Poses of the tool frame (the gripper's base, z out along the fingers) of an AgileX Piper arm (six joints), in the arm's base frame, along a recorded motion.
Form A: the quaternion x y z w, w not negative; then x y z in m.
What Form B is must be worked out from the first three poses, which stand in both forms.
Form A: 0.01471, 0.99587, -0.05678, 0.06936, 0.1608, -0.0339, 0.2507
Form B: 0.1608, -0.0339, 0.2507, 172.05, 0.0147, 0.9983, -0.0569
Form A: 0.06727, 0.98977, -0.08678, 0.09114, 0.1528, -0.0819, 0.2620
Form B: 0.1528, -0.0819, 0.2620, 169.54, 0.0676, 0.9939, -0.0871
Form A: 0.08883, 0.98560, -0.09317, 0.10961, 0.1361, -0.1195, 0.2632
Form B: 0.1361, -0.1195, 0.2632, 167.41, 0.0894, 0.9916, -0.0937
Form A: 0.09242, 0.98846, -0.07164, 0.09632, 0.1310, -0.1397, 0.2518
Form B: 0.1310, -0.1397, 0.2518, 168.95, 0.0929, 0.9931, -0.0720
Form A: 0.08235, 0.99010, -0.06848, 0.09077, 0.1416, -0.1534, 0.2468
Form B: 0.1416, -0.1534, 0.2468, 169.58, 0.0827, 0.9942, -0.0688
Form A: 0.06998, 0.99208, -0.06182, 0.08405, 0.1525, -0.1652, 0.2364
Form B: 0.1525, -0.1652, 0.2364, 170.36, 0.0702, 0.9956, -0.0620
